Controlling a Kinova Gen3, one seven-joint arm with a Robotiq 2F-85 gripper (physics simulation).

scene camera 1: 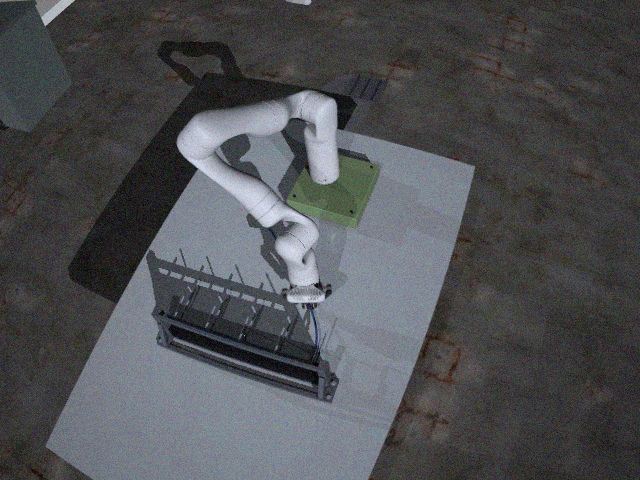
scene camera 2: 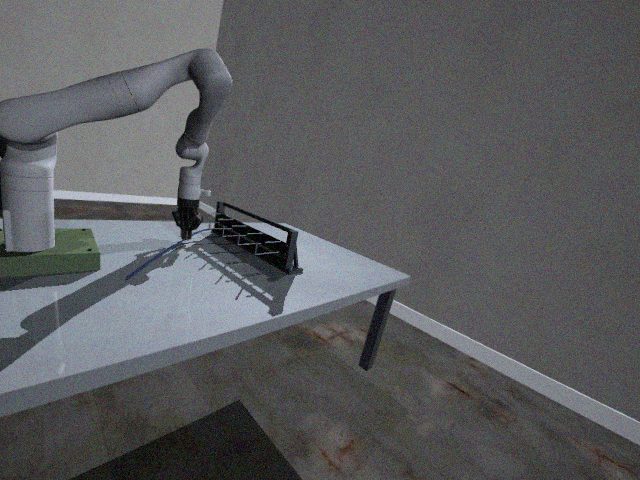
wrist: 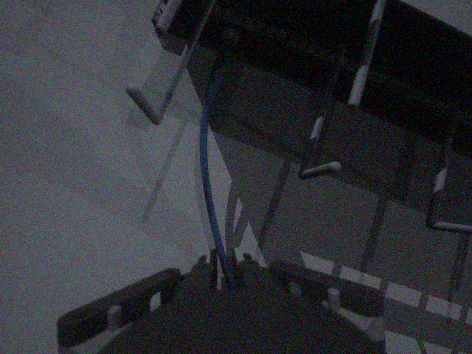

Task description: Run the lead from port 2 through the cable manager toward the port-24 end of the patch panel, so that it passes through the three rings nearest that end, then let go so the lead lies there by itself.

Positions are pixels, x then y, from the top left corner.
Labels:
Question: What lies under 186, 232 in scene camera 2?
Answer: My gripper.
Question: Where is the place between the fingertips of my gripper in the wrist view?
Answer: At 224, 260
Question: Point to a black patch panel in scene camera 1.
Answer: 249, 357

